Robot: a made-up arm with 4 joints.
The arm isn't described. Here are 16 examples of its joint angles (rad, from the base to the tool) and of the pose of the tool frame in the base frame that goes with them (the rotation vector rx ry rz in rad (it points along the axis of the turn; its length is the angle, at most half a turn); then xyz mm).
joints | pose
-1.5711 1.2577 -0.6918 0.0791 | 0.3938 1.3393 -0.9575 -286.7 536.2 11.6
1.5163 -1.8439 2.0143 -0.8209 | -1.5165 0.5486 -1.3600 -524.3 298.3 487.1
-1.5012 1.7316 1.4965 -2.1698 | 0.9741 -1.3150 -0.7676 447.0 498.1 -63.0
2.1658 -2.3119 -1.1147 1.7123 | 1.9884 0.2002 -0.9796 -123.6 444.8 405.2
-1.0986 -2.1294 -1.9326 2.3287 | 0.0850 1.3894 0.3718 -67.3 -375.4 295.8
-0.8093 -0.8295 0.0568 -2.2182 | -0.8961 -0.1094 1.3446 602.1 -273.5 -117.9
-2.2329 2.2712 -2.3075 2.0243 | -0.7958 0.9349 -1.3460 -30.9 250.8 423.4
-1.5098 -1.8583 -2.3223 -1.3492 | -1.1119 1.4099 -2.1253 -31.1 115.4 457.7
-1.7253 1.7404 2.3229 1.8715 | -1.2446 -0.7601 0.2011 358.7 113.6 341.5
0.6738 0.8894 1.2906 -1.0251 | 1.3399 0.5487 0.8353 -605.9 41.3 -447.8
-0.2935 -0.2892 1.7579 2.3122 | 1.3003 1.6031 -1.5581 -12.2 464.1 -26.4
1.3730 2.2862 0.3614 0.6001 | -1.7527 1.3810 0.0058 -173.5 -586.6 748.2
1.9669 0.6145 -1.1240 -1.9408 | 1.2635 -0.6161 -1.7001 205.7 -96.6 -460.3
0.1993 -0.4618 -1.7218 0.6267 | -1.4388 -1.0106 -0.7101 -109.1 -185.5 3.2
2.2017 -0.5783 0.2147 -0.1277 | 0.7681 -0.1447 2.3008 -168.0 337.7 -452.6
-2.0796 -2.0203 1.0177 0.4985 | -0.8215 -1.6849 -0.7925 -38.9 -691.6 410.1
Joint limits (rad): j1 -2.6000..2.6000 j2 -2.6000..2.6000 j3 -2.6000..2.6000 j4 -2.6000..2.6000
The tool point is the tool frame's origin. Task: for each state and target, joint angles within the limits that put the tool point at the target. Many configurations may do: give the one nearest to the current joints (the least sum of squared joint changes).
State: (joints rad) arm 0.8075 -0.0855 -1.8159 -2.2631
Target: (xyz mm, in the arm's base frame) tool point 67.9 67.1 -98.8
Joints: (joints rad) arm 1.1274 0.6538 -2.5530 -1.7705
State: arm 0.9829 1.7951 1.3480 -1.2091
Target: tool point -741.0 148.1 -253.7
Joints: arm 0.4108 1.3250 1.3417 -1.1909
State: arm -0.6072 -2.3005 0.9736 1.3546
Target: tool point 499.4 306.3 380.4
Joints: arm -0.3643 -2.3993 1.2855 1.6031
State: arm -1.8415 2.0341 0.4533 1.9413
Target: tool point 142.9 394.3 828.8
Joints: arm -1.7004 2.4466 -0.1323 1.5547
